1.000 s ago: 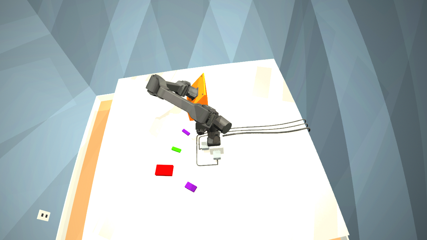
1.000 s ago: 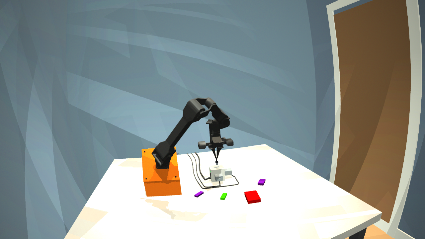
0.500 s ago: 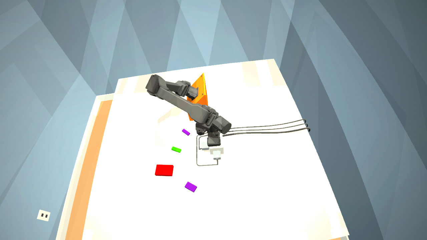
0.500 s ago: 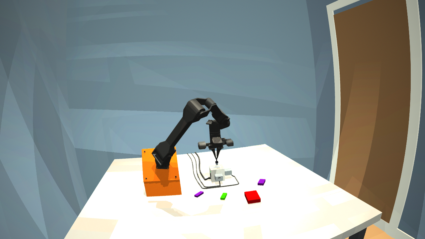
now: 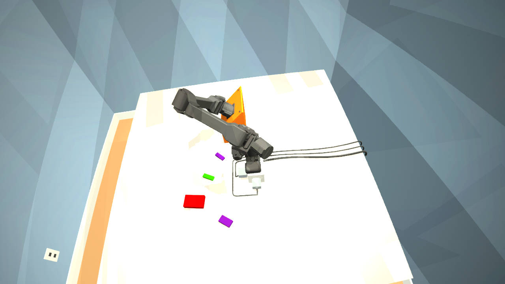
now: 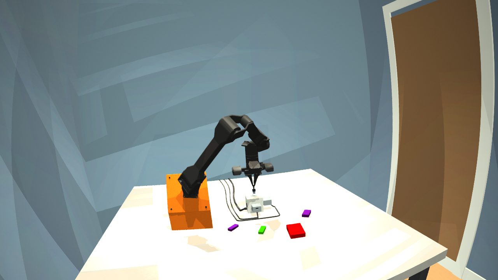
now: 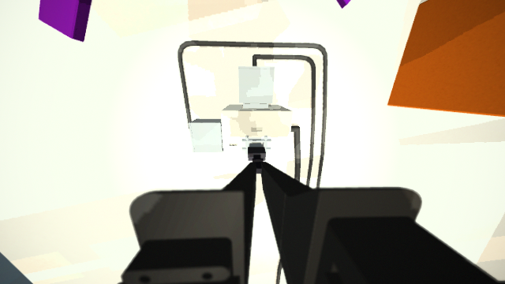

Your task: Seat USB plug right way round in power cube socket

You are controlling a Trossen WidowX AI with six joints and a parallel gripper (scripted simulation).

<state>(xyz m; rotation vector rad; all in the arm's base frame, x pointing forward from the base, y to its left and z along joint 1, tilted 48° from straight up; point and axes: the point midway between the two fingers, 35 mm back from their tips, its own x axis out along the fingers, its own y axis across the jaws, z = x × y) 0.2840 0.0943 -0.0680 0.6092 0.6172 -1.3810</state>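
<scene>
The black USB plug is 2 cm below my gripper tip. Round my gripper tip: metal-rimmed socket 6 cm below; then green block 24 cm to the right, 12 cm below; then red block 29 cm to the right, 13 cm ahead, 12 cm below.
</scene>
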